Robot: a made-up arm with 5 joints. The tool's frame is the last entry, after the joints. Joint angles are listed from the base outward.
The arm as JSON. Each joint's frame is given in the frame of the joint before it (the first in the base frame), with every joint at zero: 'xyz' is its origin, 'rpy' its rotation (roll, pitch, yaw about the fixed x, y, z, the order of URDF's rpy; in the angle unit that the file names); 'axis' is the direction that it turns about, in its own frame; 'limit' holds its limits. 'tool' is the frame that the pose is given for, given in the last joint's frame.
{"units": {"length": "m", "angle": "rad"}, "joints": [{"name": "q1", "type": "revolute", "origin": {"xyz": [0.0, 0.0, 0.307], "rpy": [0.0, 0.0, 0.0]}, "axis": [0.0, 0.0, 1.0], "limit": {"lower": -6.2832, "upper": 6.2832}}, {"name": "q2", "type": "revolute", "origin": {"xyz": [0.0, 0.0, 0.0], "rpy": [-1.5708, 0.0, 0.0]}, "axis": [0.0, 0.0, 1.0], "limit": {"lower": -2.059, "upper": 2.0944}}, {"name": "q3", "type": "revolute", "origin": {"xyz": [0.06, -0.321, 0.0], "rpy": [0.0, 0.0, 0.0]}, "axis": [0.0, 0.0, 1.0], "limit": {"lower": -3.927, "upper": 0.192}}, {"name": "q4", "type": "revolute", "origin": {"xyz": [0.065, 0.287, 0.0], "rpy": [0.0, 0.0, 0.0]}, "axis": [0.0, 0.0, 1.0], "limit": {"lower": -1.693, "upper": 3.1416}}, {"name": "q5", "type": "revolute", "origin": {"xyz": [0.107, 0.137, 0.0], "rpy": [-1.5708, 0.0, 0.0]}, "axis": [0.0, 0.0, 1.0], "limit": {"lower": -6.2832, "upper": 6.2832}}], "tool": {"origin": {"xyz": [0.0, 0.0, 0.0], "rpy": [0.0, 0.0, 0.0]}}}
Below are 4 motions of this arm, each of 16 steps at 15 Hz.
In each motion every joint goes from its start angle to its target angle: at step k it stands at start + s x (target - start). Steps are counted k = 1, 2, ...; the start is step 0. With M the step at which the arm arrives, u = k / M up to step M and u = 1 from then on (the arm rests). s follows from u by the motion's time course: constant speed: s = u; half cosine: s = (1 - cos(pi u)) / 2; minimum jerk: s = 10 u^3 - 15 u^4 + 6 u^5.
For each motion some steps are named. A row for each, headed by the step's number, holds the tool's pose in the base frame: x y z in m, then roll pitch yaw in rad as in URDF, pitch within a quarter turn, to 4 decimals.
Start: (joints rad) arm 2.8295 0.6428 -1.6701 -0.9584 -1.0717
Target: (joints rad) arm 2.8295 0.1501 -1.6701 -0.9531 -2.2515
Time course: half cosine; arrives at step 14
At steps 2, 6, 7, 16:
2: -0.5662 0.1827 0.6029 1.0919 -0.3964 -1.6850
6: -0.5118 0.1651 0.6977 0.9660 -0.0333 -1.8599
7: -0.4907 0.1583 0.7265 0.9102 0.0718 -1.9386
16: -0.3790 0.1223 0.8396 0.5505 0.4007 -2.4490

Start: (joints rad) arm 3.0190 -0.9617 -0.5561 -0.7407 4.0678
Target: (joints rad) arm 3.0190 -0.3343 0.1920 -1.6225 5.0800
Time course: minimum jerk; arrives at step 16
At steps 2, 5, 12, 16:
2: -0.1030 0.0127 0.7548 0.7858 0.4748 -2.1218
5: -0.1439 0.0177 0.7069 0.9193 0.3774 -1.9673
12: -0.1791 0.0221 0.5059 1.3173 -0.2548 -1.6282
16: -0.1689 0.0208 0.4864 1.3633 -0.3604 -1.6193

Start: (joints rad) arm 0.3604 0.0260 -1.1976 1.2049 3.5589
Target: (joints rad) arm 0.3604 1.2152 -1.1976 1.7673 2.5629
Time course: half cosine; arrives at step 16
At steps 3, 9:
3: 0.4338 0.1635 0.3835 -3.0818 -0.1708 -3.1197
9: 0.3515 0.1324 0.1174 2.8219 -1.0512 -2.4169

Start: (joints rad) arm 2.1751 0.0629 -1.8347 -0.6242 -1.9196
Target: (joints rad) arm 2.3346 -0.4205 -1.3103 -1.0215 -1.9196
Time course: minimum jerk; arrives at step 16
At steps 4, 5, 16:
4: -0.1983 0.2772 0.9207 0.6782 0.2243 -2.7902
5: -0.1920 0.2617 0.9222 0.6513 0.2170 -2.7839
16: -0.1036 0.1081 0.9018 0.3680 0.1301 -2.7024

